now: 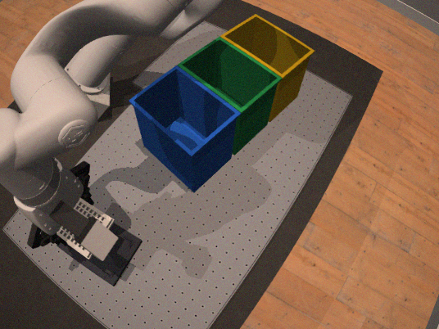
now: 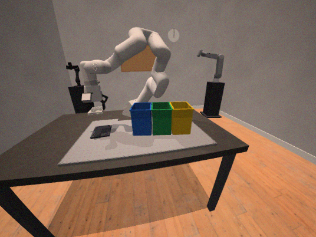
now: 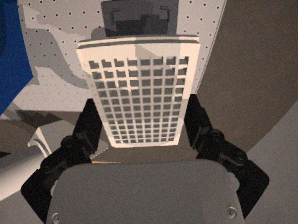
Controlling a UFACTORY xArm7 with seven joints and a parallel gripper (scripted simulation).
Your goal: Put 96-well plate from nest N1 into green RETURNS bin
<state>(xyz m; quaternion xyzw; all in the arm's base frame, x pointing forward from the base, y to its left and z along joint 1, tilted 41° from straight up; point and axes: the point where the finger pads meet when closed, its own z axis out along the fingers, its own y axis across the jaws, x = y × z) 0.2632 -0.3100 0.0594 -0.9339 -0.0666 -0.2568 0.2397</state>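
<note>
My gripper is now 430 mm to the right of the green bin, 90 mm above it and 30 mm past it. Round my hand: blue bin: 300 mm to the left, 90 mm below, 30 mm behind; then dark plate nest: 170 mm below; then white 96-well plate: 10 mm below.
</note>
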